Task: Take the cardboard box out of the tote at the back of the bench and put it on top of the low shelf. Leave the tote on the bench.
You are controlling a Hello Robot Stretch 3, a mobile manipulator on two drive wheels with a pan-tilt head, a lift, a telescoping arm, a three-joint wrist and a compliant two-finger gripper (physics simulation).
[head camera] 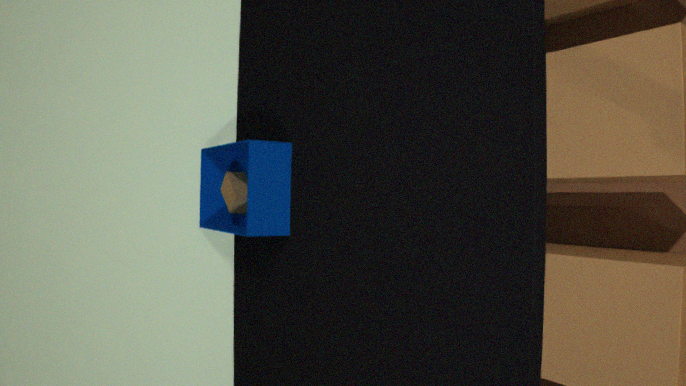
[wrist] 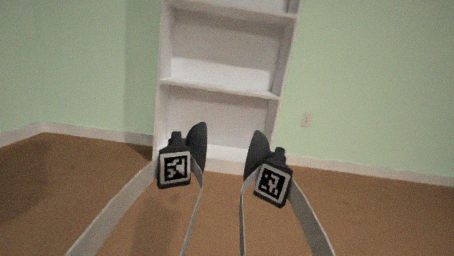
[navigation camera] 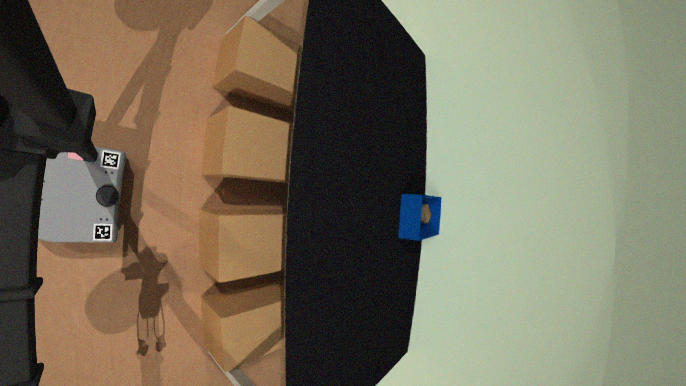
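The blue tote stands at the back edge of the black bench, against the green wall. The brown cardboard box sits inside it, tilted, with its lower part hidden by the tote's front wall. My gripper is open, with nothing between its fingertips. In the wrist view it faces across the floor, and neither the tote nor the box shows there. The gripper does not show in the head or navigation view. I cannot make out the low shelf for certain.
Several large cardboard boxes stand in a row under the bench's front edge. A tall white shelf unit stands against the green wall in the wrist view. My grey base is on the brown floor in front of the boxes.
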